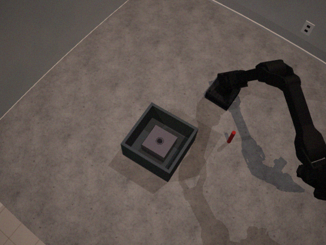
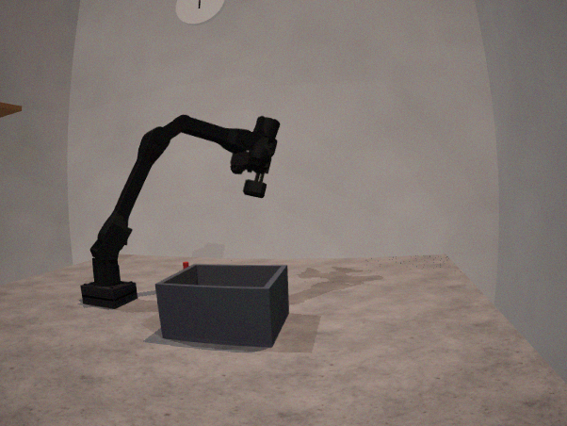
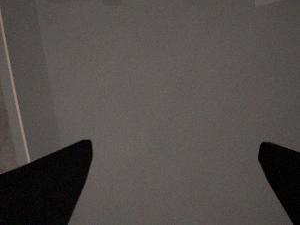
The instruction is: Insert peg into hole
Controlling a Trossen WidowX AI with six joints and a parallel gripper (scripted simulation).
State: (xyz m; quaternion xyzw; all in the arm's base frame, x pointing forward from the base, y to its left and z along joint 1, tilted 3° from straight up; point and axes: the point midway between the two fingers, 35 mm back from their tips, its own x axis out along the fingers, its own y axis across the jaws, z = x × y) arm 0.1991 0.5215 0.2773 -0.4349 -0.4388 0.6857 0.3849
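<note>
The red peg is 5 cm behind my hand, 40 cm to the right of it and 25 cm below it. The rest, counted from my hand: dark grey box 14 cm ahead, 58 cm to the right, 26 cm below; plate 14 cm ahead, 58 cm to the right, 25 cm below.
</note>
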